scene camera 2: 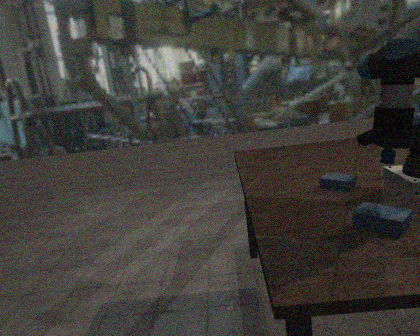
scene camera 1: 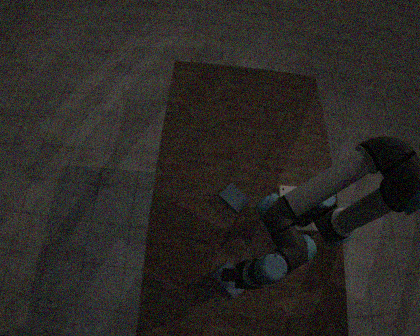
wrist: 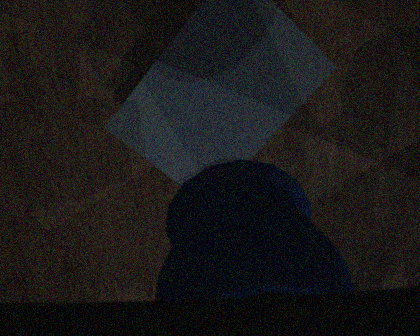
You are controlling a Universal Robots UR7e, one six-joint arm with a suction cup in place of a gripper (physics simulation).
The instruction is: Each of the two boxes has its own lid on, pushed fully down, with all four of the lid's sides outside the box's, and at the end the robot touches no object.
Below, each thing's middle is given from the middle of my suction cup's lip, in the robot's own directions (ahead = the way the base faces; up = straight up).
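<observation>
The larger blue-grey lid (wrist: 223, 87) now has my suction cup 170 mm above it and 10 mm short of it.
</observation>
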